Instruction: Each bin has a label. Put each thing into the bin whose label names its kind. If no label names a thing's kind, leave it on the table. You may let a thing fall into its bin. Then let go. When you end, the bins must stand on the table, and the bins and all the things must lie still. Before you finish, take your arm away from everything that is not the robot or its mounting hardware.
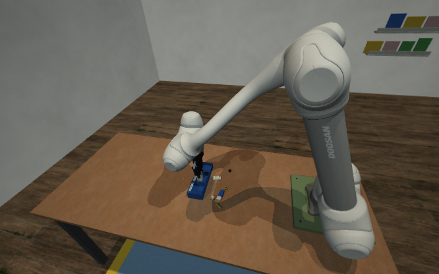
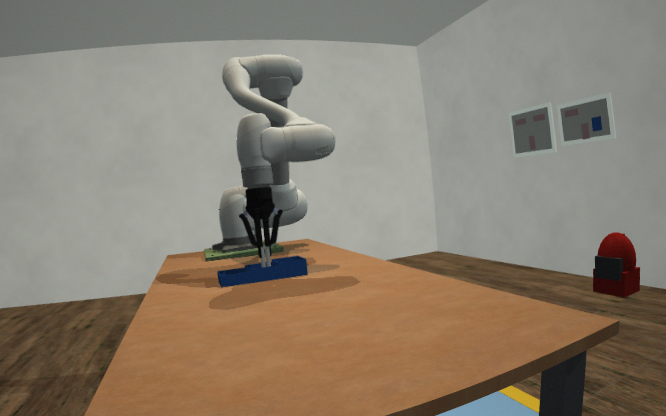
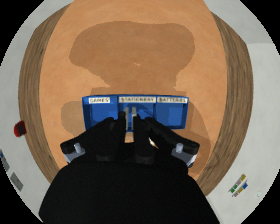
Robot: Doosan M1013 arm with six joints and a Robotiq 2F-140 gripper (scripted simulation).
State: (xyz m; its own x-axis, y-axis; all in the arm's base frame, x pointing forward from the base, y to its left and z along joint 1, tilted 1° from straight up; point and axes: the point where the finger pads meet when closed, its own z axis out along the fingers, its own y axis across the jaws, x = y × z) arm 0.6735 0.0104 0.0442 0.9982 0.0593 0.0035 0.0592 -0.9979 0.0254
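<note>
My gripper is now 40 mm above the long blue bin and 20 mm to the left of it. Also, from my hand: brass bolt: 140 mm behind, 130 mm to the left, 50 mm below; brass nut: 160 mm behind, 60 mm below, 10 mm to the left; white flat part: 80 mm behind, 50 mm to the right, 50 mm below.
</note>
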